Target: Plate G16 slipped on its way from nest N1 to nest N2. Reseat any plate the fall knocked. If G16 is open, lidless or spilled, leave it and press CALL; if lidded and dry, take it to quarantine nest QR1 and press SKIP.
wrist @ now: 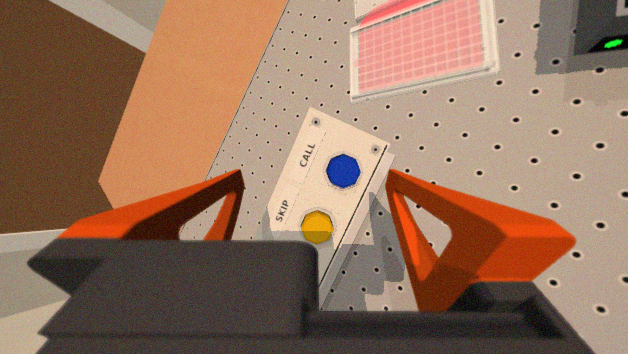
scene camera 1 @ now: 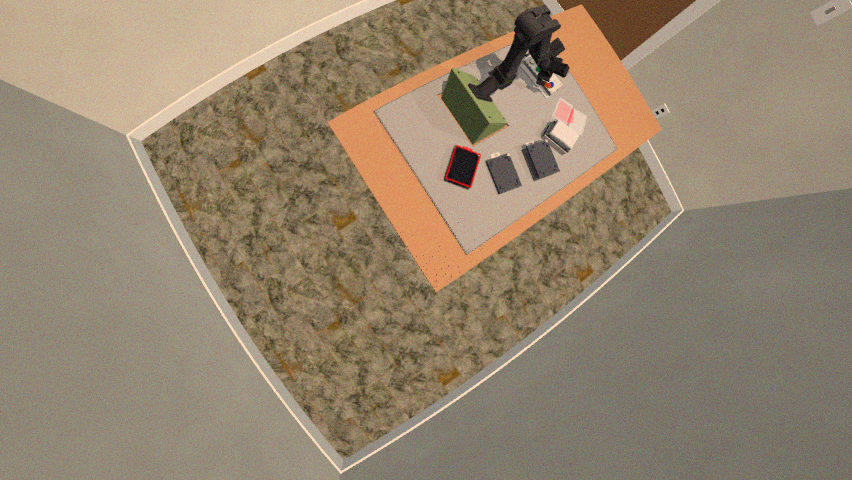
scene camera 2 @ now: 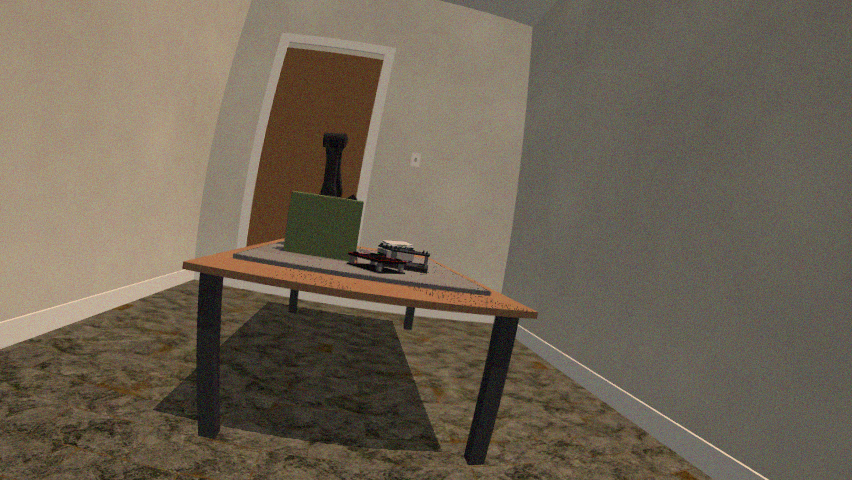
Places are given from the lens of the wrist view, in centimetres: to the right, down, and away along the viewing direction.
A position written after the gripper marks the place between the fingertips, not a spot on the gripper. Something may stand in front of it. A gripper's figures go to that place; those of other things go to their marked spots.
gripper (wrist: pixel 314 177): 0, 0, 13
pink well plate (wrist: pixel 392 55): 8, -12, 20
